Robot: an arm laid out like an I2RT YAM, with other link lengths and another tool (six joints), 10 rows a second.
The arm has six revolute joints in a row. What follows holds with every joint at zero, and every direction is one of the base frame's. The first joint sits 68.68 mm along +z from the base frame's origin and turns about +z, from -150 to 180 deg. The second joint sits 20.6 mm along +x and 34.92 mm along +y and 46.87 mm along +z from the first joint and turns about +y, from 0 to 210 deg. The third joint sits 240.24 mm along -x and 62.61 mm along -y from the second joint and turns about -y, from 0 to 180 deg. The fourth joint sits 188.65 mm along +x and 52.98 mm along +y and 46.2 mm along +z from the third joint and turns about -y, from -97 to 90 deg. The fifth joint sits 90.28 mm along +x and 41.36 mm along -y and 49.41 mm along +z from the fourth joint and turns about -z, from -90 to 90 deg. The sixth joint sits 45.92 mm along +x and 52.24 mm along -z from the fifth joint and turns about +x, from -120 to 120 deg. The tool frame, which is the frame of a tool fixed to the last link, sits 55 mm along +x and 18 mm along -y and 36 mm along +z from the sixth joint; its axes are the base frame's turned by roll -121.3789, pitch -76.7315 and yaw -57.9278 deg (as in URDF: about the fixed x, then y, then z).
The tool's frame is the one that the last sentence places.
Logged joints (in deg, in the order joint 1, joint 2, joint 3, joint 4, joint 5, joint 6), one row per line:
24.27 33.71 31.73 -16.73 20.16 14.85
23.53 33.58 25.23 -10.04 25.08 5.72
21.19 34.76 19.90 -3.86 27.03 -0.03
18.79 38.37 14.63 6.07 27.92 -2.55
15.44 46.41 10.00 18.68 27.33 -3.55
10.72 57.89 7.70 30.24 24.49 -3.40
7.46 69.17 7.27 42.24 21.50 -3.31
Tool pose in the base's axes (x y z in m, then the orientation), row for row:
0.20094 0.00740 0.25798 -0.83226 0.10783 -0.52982 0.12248
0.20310 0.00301 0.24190 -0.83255 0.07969 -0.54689 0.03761
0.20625 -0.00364 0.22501 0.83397 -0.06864 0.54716 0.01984
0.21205 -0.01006 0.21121 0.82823 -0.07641 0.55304 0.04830
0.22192 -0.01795 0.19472 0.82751 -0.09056 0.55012 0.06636
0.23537 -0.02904 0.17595 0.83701 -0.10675 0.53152 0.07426
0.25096 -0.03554 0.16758 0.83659 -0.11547 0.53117 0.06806
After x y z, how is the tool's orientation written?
As a quaternion, x y z w.
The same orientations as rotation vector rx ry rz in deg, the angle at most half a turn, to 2 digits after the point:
-139.14 18.03 -88.58
-146.37 14.01 -96.15
148.25 -12.20 97.26
144.67 -13.35 96.60
142.97 -15.65 95.04
143.93 -18.36 91.40
144.39 -19.93 91.68

